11 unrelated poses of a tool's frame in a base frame.
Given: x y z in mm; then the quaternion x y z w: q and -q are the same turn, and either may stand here.
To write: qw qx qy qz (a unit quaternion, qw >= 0); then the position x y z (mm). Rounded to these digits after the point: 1 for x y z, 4 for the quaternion.
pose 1, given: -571.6 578.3 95.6 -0.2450 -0.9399 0.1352 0.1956
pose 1, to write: 0.1956 -0.2450 -0.9399 0.1352 -571.6 578.3 95.6
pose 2, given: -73.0 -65.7 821.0 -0.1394 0.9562 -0.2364 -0.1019
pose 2, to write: 0.1019 0.1394 -0.9562 0.2364 -73.0 -65.7 821.0
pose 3, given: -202.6 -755.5 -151.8 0.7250 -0.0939 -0.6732 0.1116
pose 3, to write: 0.1116 0.7250 -0.0939 -0.6732 -202.6 -755.5 -151.8
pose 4, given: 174.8 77.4 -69.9 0.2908 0.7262 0.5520 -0.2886
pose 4, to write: 0.2886 -0.2908 -0.7262 -0.5520 174.8 77.4 -69.9
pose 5, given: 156.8 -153.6 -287.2 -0.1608 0.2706 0.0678 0.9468
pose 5, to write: 0.9468 -0.1608 0.2706 0.0678 156.8 -153.6 -287.2
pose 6, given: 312.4 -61.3 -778.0 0.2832 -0.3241 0.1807 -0.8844
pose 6, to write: 0.8844 -0.2832 0.3241 -0.1807 312.4 -61.3 -778.0
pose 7, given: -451.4 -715.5 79.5 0.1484 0.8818 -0.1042 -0.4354
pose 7, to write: 0.4354 -0.1484 -0.8818 0.1042 -451.4 -715.5 79.5
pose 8, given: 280.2 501.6 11.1 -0.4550 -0.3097 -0.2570 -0.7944
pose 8, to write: 0.7944 0.4550 0.3097 0.2570 280.2 501.6 11.1
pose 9, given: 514.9 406.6 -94.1 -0.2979 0.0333 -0.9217 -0.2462
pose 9, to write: 0.2462 0.2979 -0.0333 0.9217 514.9 406.6 -94.1
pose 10, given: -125.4 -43.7 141.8 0.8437 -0.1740 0.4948 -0.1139
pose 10, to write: 0.1139 -0.8437 0.1740 -0.4948 -125.4 -43.7 141.8
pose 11, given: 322.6 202.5 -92.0 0.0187 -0.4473 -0.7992 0.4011
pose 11, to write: 0.4011 0.0187 -0.4473 -0.7992 322.6 202.5 -92.0
